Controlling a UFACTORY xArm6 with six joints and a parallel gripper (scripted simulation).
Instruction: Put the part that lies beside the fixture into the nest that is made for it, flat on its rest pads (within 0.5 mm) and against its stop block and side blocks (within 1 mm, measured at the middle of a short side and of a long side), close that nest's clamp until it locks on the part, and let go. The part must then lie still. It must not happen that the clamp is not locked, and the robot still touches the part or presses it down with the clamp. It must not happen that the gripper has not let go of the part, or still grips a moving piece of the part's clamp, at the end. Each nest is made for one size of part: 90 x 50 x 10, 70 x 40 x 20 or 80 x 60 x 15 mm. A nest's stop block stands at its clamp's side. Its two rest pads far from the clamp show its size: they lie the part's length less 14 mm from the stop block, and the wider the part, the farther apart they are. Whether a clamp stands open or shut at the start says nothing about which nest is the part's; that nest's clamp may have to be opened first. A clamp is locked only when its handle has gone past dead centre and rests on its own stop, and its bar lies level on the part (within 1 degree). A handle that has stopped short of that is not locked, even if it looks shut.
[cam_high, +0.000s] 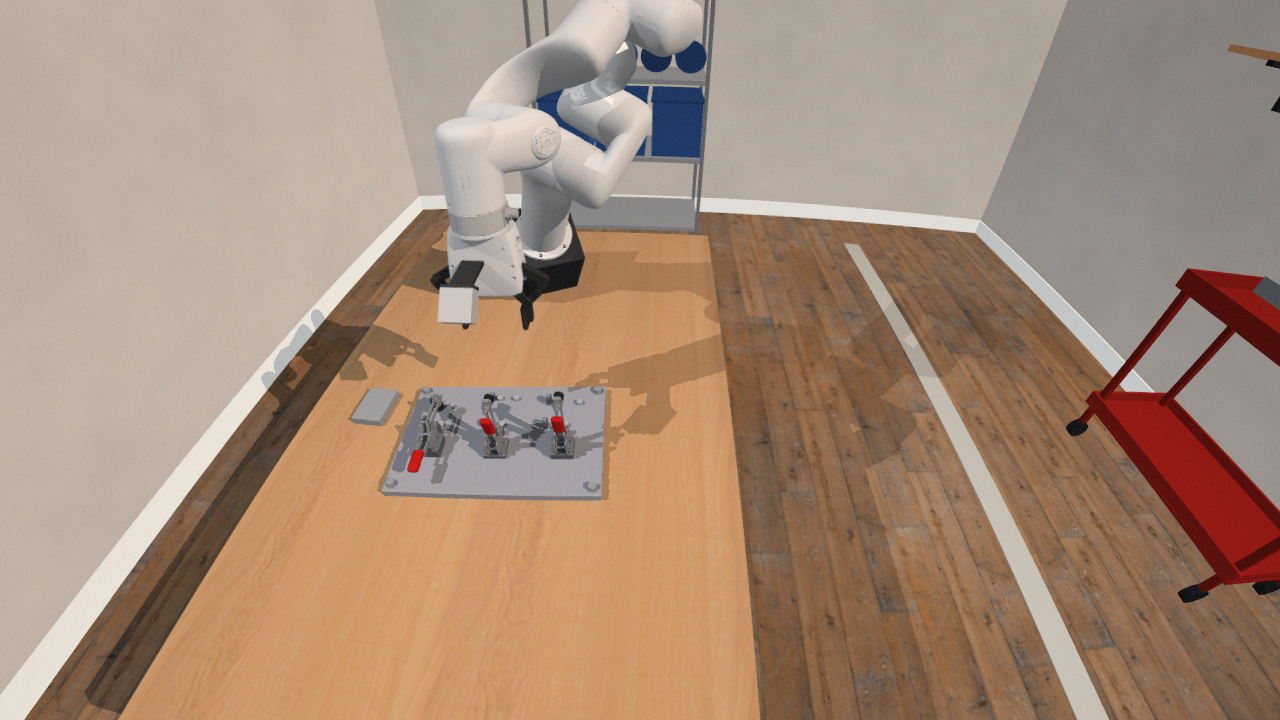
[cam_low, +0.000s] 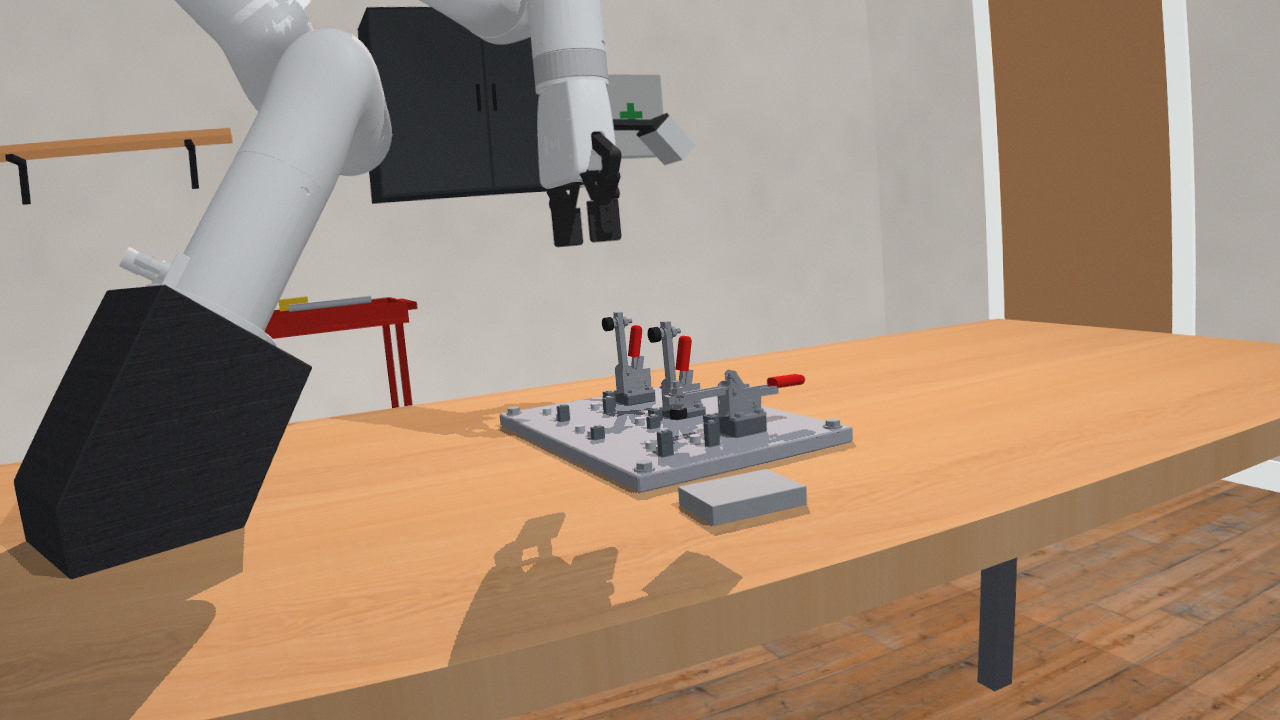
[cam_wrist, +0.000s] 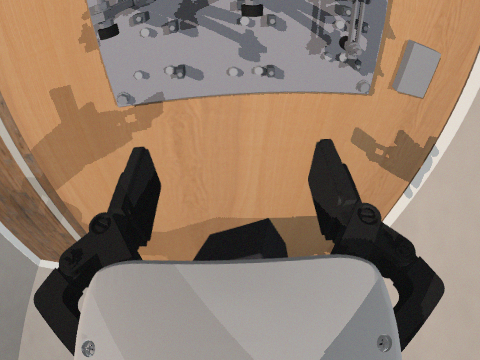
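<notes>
The part lies 28 cm to the right of my hand, 21 cm below it and 1 cm behind it. From my hand the other things lie so: grey fixture plate 21 cm below, 6 cm ahead, 2 cm to the right.
</notes>
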